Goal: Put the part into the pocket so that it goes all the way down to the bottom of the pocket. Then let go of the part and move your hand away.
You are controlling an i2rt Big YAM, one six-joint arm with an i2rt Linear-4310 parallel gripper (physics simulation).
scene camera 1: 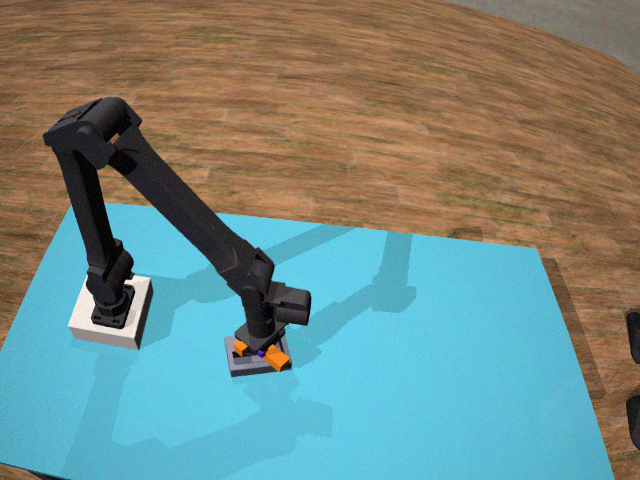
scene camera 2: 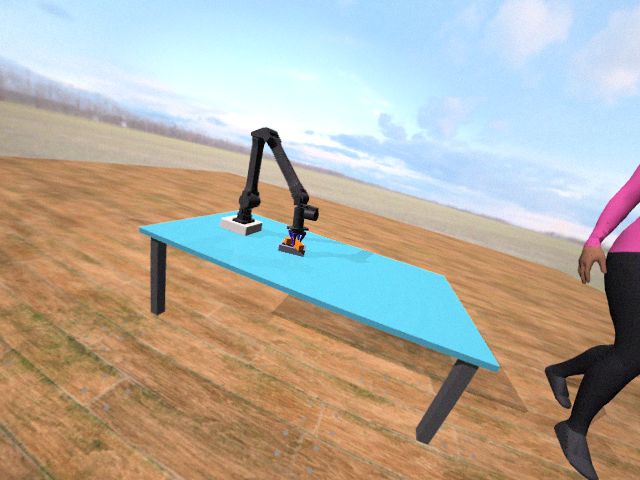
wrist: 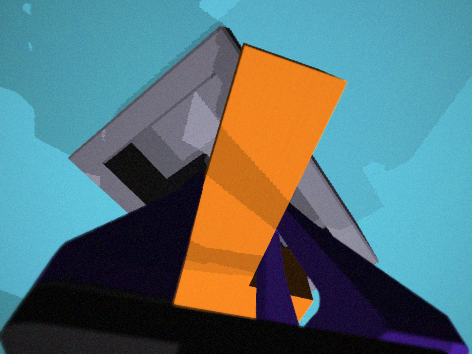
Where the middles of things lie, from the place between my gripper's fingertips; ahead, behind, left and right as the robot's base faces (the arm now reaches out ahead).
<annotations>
Now: the orange L-shaped part (wrist: pixel 276 111) 1 cm behind my hand and 1 cm above it. Also, from my hand: grey pocket block (scene camera 1: pixel 250 364): 2 cm below, 2 cm behind.
</annotations>
